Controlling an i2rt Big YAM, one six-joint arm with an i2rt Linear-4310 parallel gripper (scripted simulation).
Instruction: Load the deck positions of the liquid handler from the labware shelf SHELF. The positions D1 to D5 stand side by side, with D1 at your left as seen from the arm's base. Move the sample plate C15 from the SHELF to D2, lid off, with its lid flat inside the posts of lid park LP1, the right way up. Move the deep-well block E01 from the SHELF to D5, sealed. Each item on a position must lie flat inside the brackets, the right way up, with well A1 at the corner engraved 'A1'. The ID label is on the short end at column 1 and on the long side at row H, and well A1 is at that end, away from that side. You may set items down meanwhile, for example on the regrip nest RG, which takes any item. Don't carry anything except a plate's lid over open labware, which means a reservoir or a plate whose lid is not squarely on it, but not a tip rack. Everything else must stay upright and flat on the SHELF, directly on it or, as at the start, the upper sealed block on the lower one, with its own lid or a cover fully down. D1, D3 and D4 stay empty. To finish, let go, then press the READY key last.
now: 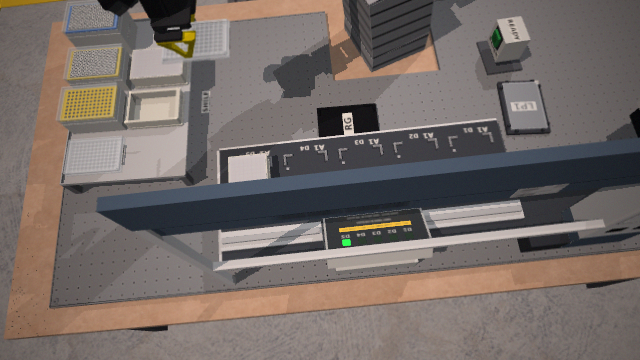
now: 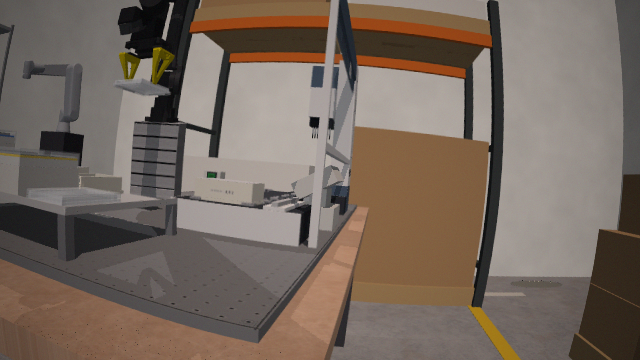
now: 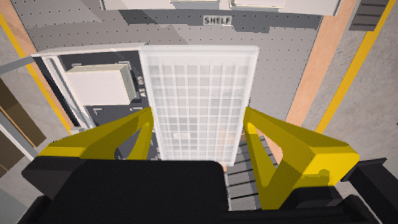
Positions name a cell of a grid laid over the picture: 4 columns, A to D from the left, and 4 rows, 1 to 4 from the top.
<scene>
I see my gripper (image 2: A1), a reservoir (image 1: B2), a clear plate lid (image 1: D2), a sample plate C15 (image 3: C3), a clear plate lid (image 1: A2) and a blue gantry beam (image 1: C2).
My gripper shows as well in image 3 (image 3: B3).
</scene>
